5 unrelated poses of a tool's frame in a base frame.
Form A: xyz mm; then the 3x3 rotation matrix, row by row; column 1 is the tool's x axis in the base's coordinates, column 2 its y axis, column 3 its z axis. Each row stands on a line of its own.
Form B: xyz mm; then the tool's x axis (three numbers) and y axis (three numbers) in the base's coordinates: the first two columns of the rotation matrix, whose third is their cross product. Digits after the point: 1 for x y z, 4 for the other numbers.
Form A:
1:
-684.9 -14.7 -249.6
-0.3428 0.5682 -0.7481
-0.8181 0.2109 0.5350
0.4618 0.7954 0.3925
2:
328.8 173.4 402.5
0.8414 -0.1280 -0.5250
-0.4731 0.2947 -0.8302
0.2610 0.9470 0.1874
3:
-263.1 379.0 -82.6
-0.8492 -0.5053 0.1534
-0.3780 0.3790 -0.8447
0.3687 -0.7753 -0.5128
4:
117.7 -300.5 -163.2
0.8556 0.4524 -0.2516
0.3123 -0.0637 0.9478
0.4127 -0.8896 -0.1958
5:
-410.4 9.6 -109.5
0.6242 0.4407 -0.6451
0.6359 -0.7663 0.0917
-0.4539 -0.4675 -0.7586
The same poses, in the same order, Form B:
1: -684.9 -14.7 -249.6 -0.3428 -0.8181 0.4618 0.5682 0.2109 0.7954
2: 328.8 173.4 402.5 0.8414 -0.4731 0.2610 -0.1280 0.2947 0.9470
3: -263.1 379.0 -82.6 -0.8492 -0.3780 0.3687 -0.5053 0.3790 -0.7753
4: 117.7 -300.5 -163.2 0.8556 0.3123 0.4127 0.4524 -0.0637 -0.8896
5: -410.4 9.6 -109.5 0.6242 0.6359 -0.4539 0.4407 -0.7663 -0.4675
